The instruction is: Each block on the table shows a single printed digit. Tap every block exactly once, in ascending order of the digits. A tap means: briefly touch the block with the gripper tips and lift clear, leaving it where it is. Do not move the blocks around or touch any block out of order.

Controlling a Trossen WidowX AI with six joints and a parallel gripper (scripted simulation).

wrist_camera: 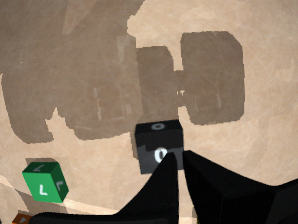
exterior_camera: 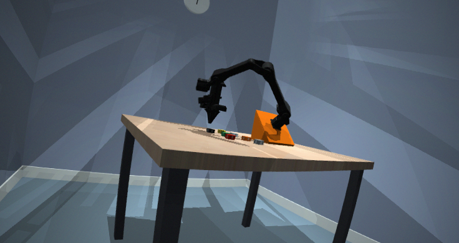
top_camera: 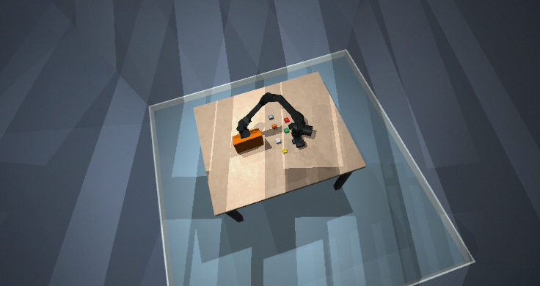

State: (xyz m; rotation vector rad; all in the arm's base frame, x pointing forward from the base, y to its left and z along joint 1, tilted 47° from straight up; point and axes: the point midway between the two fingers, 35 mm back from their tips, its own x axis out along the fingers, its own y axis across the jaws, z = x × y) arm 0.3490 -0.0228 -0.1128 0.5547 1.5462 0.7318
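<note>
The black block lies 1 cm behind my gripper tip, 1 cm to the left of it and 3 cm below it. Round my gripper tip: yellow block 10 cm behind, 5 cm to the right, 3 cm below; white block 13 cm behind, 4 cm to the left, 3 cm below; green block 4 cm behind, 11 cm to the left, 3 cm below.
</note>
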